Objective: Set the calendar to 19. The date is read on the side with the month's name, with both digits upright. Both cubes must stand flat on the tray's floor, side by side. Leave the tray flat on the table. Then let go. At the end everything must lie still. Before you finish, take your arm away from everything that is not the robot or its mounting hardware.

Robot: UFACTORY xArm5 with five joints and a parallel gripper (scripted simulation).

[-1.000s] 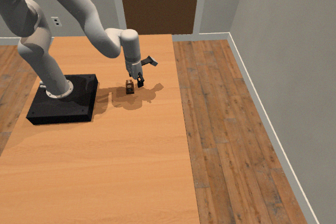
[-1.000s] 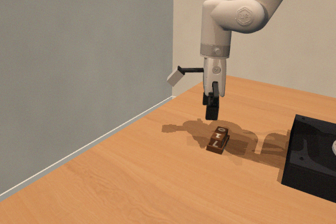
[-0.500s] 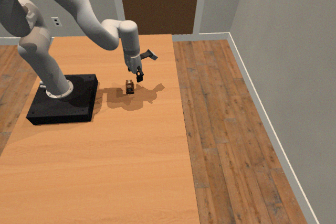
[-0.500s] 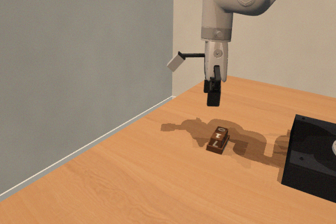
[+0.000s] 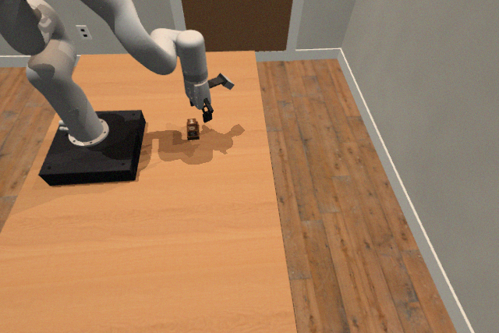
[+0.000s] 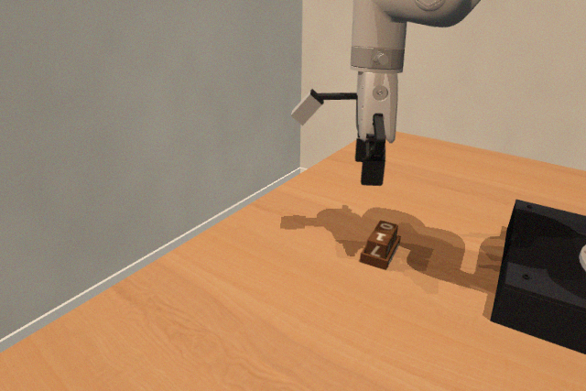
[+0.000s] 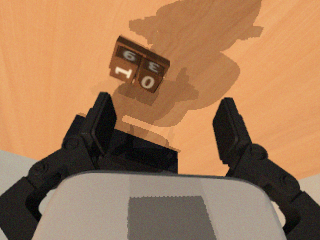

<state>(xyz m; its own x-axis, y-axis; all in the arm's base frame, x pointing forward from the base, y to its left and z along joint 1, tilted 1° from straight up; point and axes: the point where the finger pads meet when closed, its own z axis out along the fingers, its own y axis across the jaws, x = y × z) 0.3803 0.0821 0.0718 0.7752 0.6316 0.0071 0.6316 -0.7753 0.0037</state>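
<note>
Now: the brown date cube 11 cm below my hand and 4 cm behind it. The rest, counted from my hand: tray 13 cm below, 5 cm behind, 1 cm to the left.
</note>
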